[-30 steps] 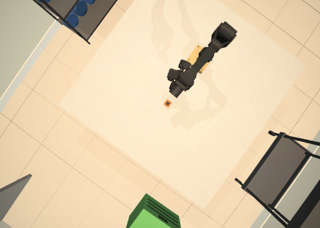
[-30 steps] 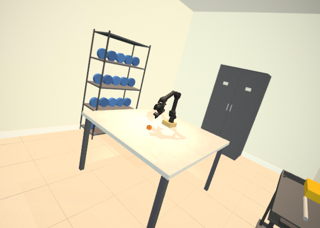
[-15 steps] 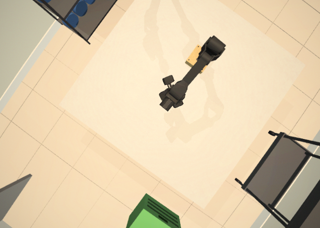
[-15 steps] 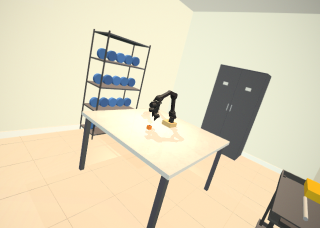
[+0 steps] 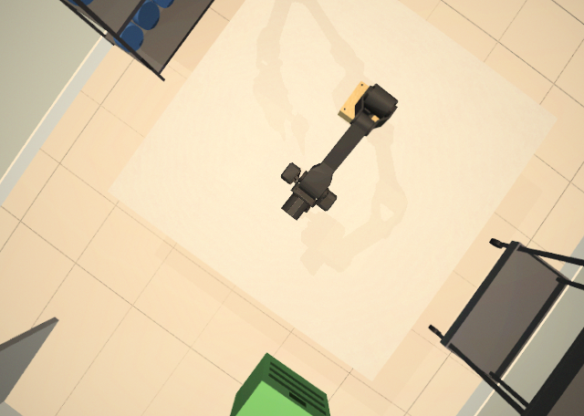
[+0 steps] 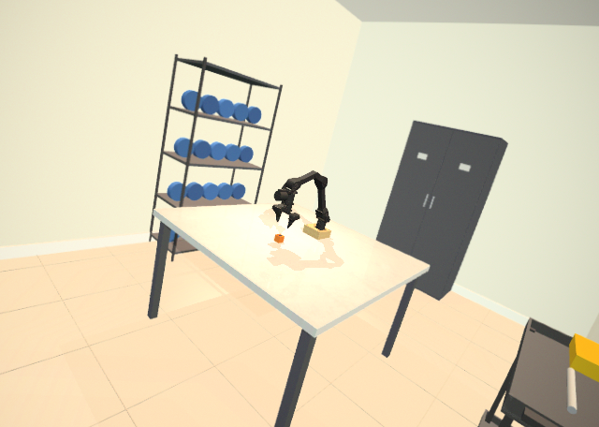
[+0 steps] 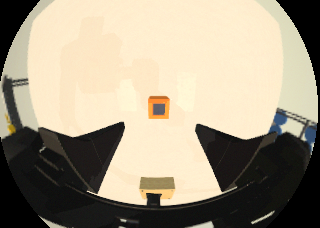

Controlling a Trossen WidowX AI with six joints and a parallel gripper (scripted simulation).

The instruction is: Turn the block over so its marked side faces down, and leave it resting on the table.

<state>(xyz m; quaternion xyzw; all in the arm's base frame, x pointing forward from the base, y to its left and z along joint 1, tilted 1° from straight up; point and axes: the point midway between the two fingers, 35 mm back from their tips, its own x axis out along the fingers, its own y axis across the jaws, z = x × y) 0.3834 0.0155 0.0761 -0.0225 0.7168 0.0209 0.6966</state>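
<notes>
The orange block lies 80 mm below my gripper tip.
</notes>
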